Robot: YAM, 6 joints.
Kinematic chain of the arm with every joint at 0, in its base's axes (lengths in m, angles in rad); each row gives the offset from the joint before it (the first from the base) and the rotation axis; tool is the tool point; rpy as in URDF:
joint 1: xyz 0 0 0.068 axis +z
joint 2: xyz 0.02 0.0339 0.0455 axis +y
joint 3: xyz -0.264 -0.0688 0 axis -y
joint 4: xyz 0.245 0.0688 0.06 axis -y
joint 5: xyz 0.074 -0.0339 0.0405 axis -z
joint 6: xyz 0.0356 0 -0.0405 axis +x
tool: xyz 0 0 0 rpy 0 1.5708 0
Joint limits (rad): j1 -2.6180..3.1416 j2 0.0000..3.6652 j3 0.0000..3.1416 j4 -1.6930..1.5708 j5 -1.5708..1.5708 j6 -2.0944..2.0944
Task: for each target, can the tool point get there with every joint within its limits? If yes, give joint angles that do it. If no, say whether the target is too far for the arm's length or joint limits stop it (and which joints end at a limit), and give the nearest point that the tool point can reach.
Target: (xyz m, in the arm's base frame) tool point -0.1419 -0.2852 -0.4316
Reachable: no: joint limits stop it (at a limit: joint 2) | nearest point -0.1377 -0.2767 -0.3753 | short by 0.057 m
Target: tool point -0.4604 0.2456 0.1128
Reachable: yes | joints 2.5915 2.4463 1.6816 0.2652 -1.0762 0.2049
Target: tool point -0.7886 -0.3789 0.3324
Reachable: no: too far | nearest point -0.5455 -0.3058 0.2689 | short by 0.262 m
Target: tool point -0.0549 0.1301 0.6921
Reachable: yes | joints 2.0185 1.4327 2.4323 -0.1939 0.1932 1.6106
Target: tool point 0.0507 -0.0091 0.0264
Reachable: yes | joints 0.2332 2.9285 0.4907 -1.3416 0.6152 1.7267
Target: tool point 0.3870 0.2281 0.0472
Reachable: yes | joints 0.4720 2.4671 1.6639 -0.6753 -0.8705 -1.7635
